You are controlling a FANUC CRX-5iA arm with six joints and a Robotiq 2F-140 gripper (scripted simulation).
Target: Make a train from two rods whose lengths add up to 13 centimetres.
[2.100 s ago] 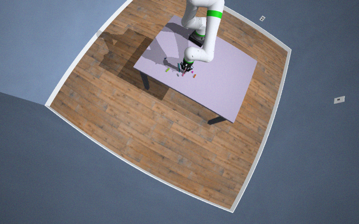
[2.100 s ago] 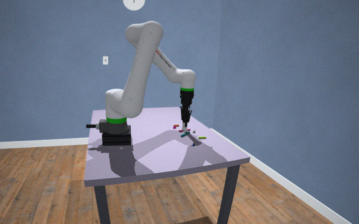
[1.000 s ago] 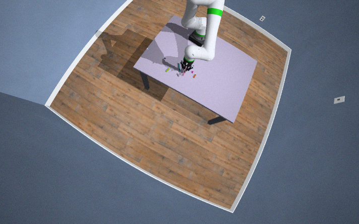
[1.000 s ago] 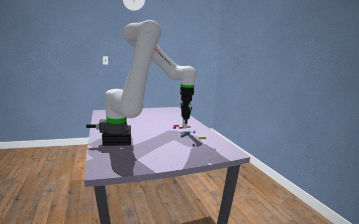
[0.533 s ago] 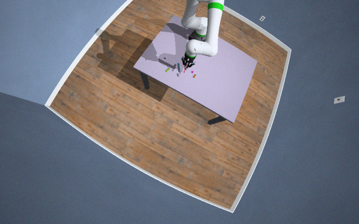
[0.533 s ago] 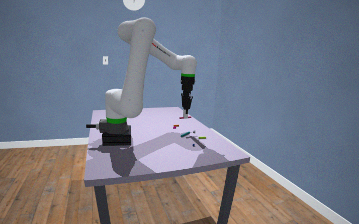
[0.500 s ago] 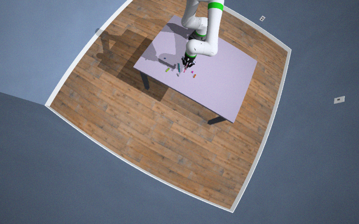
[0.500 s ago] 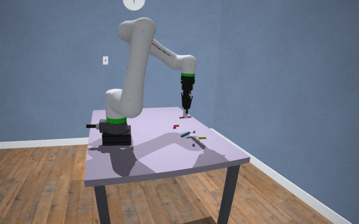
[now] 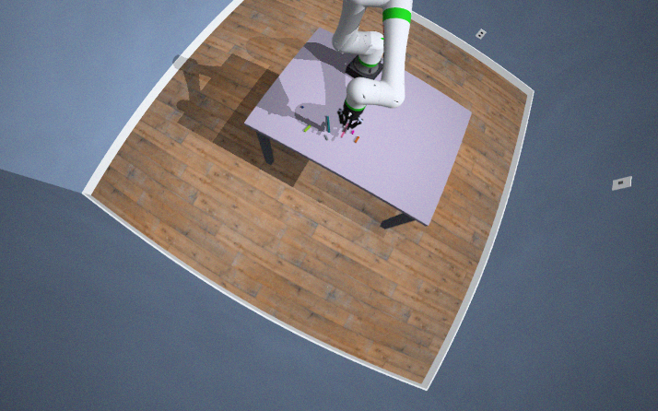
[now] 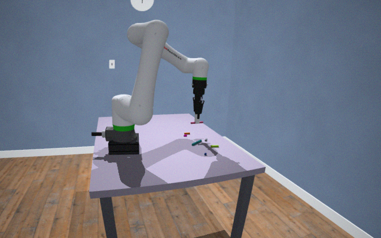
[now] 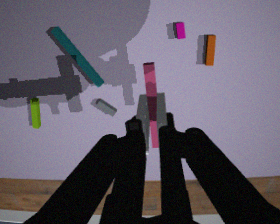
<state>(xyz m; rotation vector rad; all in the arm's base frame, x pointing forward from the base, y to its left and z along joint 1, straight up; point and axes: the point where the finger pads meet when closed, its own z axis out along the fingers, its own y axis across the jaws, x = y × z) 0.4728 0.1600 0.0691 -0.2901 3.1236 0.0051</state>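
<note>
The orange rod lies 50 mm behind my hand, 70 mm to the left of it and 130 mm below it. Also, from my hand: grey rod (50 mm ahead, 70 mm to the right, 130 mm below); then pink rod (30 mm below); then magenta rod (70 mm behind, 30 mm to the left, 130 mm below).
</note>
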